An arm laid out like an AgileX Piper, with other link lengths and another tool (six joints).
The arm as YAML. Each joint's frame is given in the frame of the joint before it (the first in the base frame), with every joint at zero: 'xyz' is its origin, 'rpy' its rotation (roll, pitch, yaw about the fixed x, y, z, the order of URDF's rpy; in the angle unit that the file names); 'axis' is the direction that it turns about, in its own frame. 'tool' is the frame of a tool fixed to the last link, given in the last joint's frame.
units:
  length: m
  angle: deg
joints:
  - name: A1
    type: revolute
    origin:
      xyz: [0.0, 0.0, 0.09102]
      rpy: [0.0, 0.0, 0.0]
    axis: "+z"
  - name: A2
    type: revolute
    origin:
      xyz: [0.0, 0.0, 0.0]
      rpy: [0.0, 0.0, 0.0]
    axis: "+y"
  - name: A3
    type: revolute
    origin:
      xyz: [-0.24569, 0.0, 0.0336]
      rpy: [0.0, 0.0, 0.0]
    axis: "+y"
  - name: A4
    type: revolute
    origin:
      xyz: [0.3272, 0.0, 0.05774]
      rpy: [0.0, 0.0, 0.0]
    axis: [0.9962, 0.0, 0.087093]
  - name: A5
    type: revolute
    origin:
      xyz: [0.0, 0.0, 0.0]
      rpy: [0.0, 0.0, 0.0]
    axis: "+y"
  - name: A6
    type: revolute
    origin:
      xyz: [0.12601, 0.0, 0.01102]
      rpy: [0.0, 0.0, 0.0]
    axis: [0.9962, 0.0, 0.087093]
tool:
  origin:
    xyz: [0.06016, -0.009, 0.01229]
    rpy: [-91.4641, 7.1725, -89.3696]
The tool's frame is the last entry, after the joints.
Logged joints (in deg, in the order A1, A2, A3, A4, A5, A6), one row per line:
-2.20 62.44 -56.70 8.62 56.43 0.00
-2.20 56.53 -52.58 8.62 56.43 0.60
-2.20 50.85 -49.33 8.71 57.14 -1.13
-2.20 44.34 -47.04 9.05 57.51 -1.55
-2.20 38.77 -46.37 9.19 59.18 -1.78
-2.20 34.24 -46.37 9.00 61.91 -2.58
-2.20 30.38 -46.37 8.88 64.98 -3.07
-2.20 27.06 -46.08 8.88 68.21 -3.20
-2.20 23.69 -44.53 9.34 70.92 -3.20
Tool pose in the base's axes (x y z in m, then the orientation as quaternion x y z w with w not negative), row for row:
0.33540 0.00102 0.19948 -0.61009 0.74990 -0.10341 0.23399
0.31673 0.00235 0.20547 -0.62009 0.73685 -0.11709 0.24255
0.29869 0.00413 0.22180 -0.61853 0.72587 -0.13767 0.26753
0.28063 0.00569 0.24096 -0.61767 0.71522 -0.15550 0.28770
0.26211 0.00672 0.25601 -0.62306 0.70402 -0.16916 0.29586
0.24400 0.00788 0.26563 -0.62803 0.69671 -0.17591 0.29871
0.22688 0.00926 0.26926 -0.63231 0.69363 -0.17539 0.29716
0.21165 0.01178 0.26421 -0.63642 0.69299 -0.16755 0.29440
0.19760 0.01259 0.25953 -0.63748 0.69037 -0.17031 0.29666
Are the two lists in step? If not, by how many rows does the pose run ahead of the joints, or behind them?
The pose runs 1 row ahead of the joints: the pose in row i belongs to the joints in row i + 1.
